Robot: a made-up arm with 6 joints.
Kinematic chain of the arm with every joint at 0, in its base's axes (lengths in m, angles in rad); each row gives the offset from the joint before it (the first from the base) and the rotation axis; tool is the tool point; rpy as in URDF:
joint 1: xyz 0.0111 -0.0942 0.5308 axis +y
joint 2: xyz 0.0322 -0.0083 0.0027 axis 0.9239 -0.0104 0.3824
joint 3: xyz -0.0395 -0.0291 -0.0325 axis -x
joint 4: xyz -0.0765 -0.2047 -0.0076 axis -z
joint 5: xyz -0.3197 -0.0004 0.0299 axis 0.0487 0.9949 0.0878
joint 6: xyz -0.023 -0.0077 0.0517 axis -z
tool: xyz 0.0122 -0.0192 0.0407 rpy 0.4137 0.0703 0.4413
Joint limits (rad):
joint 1: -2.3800..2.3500
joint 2: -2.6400..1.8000
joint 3: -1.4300..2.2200
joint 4: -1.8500..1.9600
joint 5: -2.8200..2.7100
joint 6: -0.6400..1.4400
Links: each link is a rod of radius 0.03 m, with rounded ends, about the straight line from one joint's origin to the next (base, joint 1, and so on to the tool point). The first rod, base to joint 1, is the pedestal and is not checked.
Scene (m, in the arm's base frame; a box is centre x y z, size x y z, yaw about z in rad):
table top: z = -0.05
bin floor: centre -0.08 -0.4 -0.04 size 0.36 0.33 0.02 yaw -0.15
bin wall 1: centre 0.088 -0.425 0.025 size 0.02 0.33 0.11 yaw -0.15
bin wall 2: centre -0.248 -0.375 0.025 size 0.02 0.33 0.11 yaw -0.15
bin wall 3: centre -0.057 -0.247 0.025 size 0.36 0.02 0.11 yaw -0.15
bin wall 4: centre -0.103 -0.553 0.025 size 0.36 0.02 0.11 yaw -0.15
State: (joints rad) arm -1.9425 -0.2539 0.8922 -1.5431 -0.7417 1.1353
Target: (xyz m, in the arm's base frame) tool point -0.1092 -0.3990 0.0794
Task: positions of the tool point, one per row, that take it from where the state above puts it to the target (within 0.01 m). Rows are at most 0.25 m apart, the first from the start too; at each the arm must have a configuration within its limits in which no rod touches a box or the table.
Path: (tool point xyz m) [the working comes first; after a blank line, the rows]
Joints at the target: -2.3800 0.0452 0.8389 -1.0196 0.2368 0.9297
Straight joint move there: touches bin wall 2.

1: -0.3806 -0.4828 0.2704
2: -0.2775 -0.5919 0.3573
3: -0.1861 -0.6474 0.4820
4: -0.1224 -0.6455 0.6261
5: -0.1290 -0.6428 0.4154
6: -0.1279 -0.5543 0.2212
7: -0.1092 -0.3990 0.0794

